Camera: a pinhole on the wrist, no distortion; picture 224 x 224 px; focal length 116.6 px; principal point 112.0 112.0 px. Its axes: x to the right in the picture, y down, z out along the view. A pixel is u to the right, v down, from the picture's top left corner.
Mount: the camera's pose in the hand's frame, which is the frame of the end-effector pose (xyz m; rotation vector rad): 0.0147 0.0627 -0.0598 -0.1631 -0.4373 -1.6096
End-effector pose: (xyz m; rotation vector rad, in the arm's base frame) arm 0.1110 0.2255 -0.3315 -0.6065 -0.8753 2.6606
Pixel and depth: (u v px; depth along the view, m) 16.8 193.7 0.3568
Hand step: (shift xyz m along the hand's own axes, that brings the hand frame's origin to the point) 0.2323 0.4587 0.2058
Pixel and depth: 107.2 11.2 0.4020
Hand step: -0.3882 0.2386 0.2392
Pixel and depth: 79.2 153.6 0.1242
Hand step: 0.0422 0.1402 0.0491
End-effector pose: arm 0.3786 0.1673 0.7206 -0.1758 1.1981 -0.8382
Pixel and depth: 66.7 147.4 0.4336
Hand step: 0.0923 0.3770 0.2992
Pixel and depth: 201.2 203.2 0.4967
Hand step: 0.2832 -0.1155 0.6022
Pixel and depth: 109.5 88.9 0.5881
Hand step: -0.1905 0.2976 0.4523
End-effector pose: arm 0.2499 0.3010 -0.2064 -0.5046 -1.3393 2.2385
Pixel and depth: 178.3 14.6 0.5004
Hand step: -0.5013 -0.0017 0.4256
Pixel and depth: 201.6 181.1 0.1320
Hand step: 0.0614 0.0157 0.1118
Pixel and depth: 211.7 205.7 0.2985
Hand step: 0.1798 -0.0695 0.3489
